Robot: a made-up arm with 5 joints. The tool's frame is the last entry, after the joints.
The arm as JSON. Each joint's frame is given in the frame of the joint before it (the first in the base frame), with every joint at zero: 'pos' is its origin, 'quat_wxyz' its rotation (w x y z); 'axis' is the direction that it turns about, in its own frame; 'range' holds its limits. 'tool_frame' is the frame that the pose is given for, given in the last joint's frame.
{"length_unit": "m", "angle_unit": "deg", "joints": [
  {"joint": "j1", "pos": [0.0, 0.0, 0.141], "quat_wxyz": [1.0, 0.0, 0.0, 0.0], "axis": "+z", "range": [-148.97, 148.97]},
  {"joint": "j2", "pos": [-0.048, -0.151, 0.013], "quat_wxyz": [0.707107, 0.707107, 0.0, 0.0], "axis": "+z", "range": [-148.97, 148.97]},
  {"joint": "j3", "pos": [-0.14, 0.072, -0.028], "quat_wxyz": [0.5, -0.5, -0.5, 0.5], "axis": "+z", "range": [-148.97, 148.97]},
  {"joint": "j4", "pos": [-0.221, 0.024, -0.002], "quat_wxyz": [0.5, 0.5, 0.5, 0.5], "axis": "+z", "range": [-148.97, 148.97]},
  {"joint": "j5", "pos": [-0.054, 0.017, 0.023], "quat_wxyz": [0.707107, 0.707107, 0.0, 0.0], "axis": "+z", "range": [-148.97, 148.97]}
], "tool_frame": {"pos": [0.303, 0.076, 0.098], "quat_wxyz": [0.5, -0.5, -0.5, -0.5]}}
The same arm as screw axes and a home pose.
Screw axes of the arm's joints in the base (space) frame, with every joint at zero. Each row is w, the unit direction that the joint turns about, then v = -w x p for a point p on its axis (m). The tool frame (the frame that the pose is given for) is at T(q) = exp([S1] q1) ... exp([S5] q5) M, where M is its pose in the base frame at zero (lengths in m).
S1 = (0, 0, 1, 0, 0, 0)
S2 = (0, -1, 0, 0.154, 0, 0.048)
S3 = (-1, 0, 0, 0, -0.226, -0.123)
S4 = (0, 0, 1, -0.099, 0.186, 0)
S5 = (1, 0, 0, 0, 0.028, 0.153)
M: xyz -0.105 0.15 0.104 (m) quaternion w x y z 1 0 0 0
Joint limits (rad, base to tool): -2.6..2.6 -2.6..2.6 -2.6..2.6 -2.6..2.6 -2.6..2.6

